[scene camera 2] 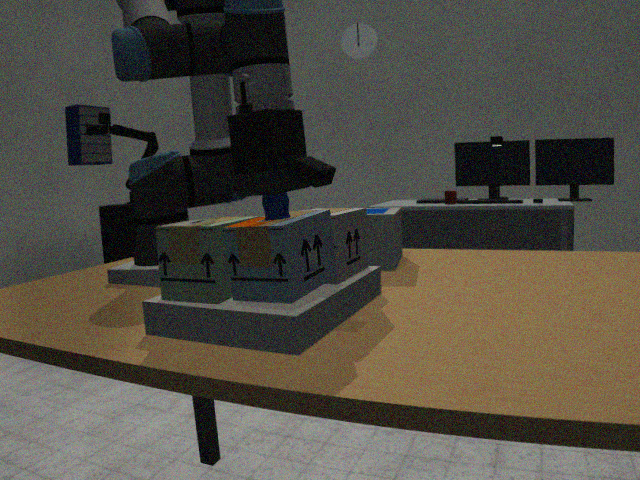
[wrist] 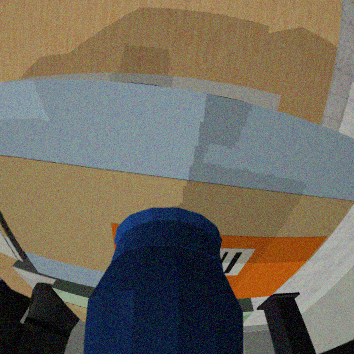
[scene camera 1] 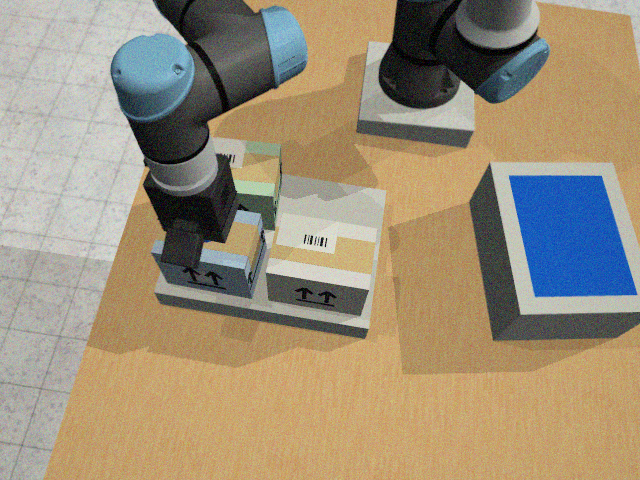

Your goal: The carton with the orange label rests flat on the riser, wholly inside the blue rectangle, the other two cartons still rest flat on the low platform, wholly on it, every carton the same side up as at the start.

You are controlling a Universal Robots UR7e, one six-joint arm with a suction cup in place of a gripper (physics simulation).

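Pixels of known places: hand, its tool point: [wrist: 168, 219]; arm's base, origin of its link: [scene camera 1: 418, 78].
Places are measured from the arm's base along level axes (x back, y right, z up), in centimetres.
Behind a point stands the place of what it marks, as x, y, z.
The carton with the orange label [scene camera 1: 232, 281] {-50.4, 20.0, 7.2} [scene camera 2: 297, 258] {-50.6, 28.1, 6.8} [wrist: 125, 135], light blue and tan, stands upright and flat on the low platform [scene camera 1: 330, 193] {-29.1, 10.5, 0.7} [scene camera 2: 222, 330] {-41.8, 32.8, -2.0}. My suction cup [scene camera 2: 276, 214] [wrist: 167, 225] is down on its top, beside and partly over the orange label, and holds it; the arm's head hides the label in scene camera 1. The green carton [scene camera 1: 258, 187] {-37.1, 19.9, 10.9} [scene camera 2: 193, 263] {-36.6, 31.3, 6.0} and the white carton [scene camera 1: 320, 276] {-48.3, 8.3, 10.8} [scene camera 2: 350, 248] {-49.0, 9.5, 5.2} rest flat on the platform. The riser [scene camera 1: 483, 253] {-32.5, -15.7, -1.6} [scene camera 2: 386, 242] {-44.2, -18.8, 2.0} bears the blue rectangle [scene camera 1: 573, 237] {-31.9, -26.2, 7.9} [scene camera 2: 377, 210] {-38.3, -28.9, 7.9}.
The green carton is close behind the held carton, and the white carton is beside it across a narrow gap. The arm's base plate [scene camera 1: 374, 113] {-10.3, 6.6, 0.0} [scene camera 2: 131, 274] {0.8, 10.4, -1.8} is behind the platform. A desk [scene camera 2: 485, 227] with two monitors stands in the background.
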